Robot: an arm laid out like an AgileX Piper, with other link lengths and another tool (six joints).
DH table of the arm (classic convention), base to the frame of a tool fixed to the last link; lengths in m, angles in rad. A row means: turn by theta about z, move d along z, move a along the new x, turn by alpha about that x. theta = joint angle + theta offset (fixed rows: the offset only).
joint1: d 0.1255, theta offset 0, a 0, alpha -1.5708
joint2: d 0, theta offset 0.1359, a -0.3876, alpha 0
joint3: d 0, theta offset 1.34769, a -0.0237, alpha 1.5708
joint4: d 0.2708, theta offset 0, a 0, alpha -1.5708
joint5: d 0, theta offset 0, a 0, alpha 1.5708
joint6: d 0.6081, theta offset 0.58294, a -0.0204, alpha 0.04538
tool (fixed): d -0.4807, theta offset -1.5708, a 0, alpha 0
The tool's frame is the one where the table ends.
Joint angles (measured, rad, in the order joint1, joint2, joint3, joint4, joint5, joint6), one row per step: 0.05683, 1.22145, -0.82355, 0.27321, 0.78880, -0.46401; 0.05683, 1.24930, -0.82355, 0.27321, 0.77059, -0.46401; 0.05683, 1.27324, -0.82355, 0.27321, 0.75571, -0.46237; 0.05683, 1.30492, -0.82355, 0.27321, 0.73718, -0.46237; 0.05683, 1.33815, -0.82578, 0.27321, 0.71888, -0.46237; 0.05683, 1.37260, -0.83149, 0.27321, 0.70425, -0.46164
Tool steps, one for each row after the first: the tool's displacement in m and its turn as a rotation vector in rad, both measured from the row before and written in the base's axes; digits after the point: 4 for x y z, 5 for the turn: 0.0080, -0.0001, -0.0061, -0.00215, 0.01021, -0.00466; 0.0067, -0.0001, -0.0055, -0.00120, 0.00987, -0.00520; 0.0085, -0.0001, -0.0076, -0.00263, 0.01371, -0.00465; 0.0090, 0.0000, -0.0076, -0.00272, 0.01325, -0.00453; 0.0093, 0.0001, -0.0074, -0.00221, 0.01468, -0.00422
